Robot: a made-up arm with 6 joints.
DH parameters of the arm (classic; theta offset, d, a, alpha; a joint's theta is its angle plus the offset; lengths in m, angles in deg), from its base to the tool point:
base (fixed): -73.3 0 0.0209 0
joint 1: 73.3 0.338 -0.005 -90
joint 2: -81.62 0 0.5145 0
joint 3: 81.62 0.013 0.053 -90
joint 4: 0 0.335 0.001 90
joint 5: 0 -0.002 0.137 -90
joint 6: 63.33 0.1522 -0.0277 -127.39
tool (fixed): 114.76 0.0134 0 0
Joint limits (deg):
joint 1: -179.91..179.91
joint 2: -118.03..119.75
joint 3: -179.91..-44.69
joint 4: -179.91..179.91
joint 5: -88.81..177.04
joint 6: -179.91..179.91
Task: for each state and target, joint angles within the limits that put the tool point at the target. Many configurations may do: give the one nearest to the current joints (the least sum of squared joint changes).
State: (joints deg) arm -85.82 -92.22 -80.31 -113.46 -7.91 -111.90
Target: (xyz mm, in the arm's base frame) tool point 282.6 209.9 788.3
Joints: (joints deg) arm -110.98 -90.65 -61.23 -117.47 -18.58 -114.04
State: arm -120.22 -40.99 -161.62 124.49 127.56 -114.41
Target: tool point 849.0 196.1 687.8
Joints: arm -153.70 -68.60 -168.18 127.00 116.59 -117.38
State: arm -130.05 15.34 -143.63 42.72 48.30 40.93
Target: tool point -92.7 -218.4 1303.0
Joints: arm -133.31 -13.80 -132.02 40.38 56.68 36.62
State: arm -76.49 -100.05 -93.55 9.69 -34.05 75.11
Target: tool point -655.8 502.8 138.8
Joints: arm -40.37 -118.03 -112.50 19.59 -65.51 78.79
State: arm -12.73 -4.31 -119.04 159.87 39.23 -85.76
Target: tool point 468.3 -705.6 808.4
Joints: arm -58.31 29.17 -121.33 159.61 38.29 -86.01
